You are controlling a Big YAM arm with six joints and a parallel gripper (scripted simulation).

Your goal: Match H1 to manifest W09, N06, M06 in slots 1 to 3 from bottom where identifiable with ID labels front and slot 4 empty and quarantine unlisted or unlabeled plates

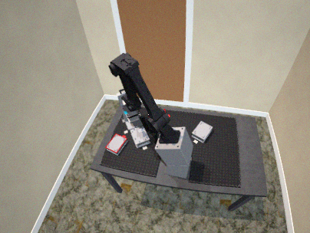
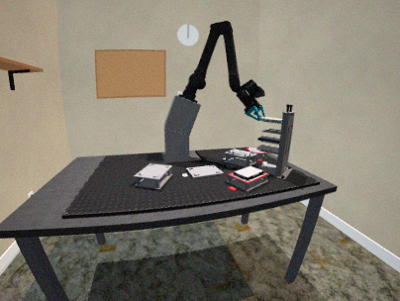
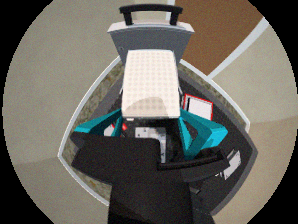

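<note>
Right now my hand is 50 mm short of the white well plate and 40 mm to the right of it.
</note>
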